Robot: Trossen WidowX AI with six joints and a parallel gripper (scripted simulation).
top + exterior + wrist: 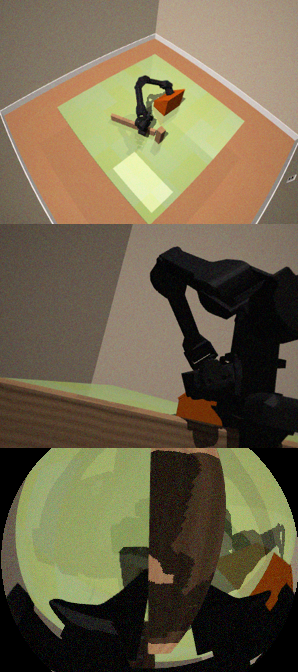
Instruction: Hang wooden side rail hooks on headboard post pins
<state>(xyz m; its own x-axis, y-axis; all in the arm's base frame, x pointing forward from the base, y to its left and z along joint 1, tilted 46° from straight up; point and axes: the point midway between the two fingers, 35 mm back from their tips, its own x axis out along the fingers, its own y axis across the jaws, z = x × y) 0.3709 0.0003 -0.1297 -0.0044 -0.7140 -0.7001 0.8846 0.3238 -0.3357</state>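
The headboard post lies 30 mm behind my gripper tip, 140 mm to the left of it and 60 mm above it.
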